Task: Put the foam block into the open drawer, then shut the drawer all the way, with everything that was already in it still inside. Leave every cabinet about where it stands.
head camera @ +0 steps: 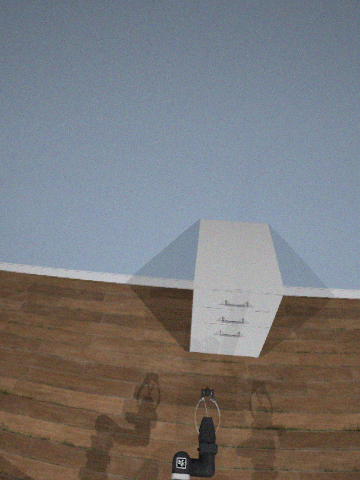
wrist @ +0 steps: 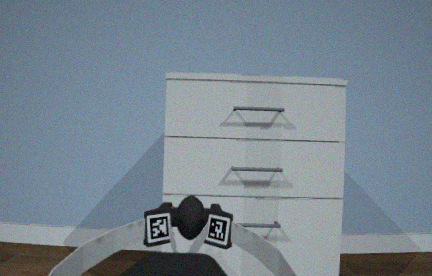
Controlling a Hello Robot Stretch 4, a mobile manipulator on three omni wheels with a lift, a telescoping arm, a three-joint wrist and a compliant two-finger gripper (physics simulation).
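Frame: origin at the robot's base, x up, y back, z right, level; millimetres.
Seen in the pictures: hand, its tool point: [head camera: 207,390] [wrist: 191,214].
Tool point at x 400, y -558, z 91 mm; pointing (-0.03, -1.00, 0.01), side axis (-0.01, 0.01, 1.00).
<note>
Offsets run from my tool point to a thing's top centre. "spot": to the spot under its first point. Level surfaces: height alone.
The white cabinet [head camera: 235,255] [wrist: 200,120] stands against the wall with three drawer fronts. The middle drawer @(spot: dx +7, dy -382, dz +0 mm) [head camera: 207,315] [wrist: 200,157] sits flush with the fronts above and below it, and no gap shows around it. The foam block does not show in either view, and the inside of the drawers is hidden. My gripper [head camera: 207,393] [wrist: 191,217] is shut with its fingertips pressed together and nothing between them. It is held in front of the cabinet, apart from it, a little left of the handles in the wrist view.
The top drawer @(spot: dx +140, dy -382, dz +4 mm) [head camera: 210,298] [wrist: 200,102] and the bottom drawer [wrist: 310,225] look closed, each with a grey bar handle. The blue wall [head camera: 100,150] [wrist: 75,100] with a white skirting board [head camera: 75,275] is behind the cabinet. Wooden floor @(dx -427 mm) [head camera: 60,350] lies in front.
</note>
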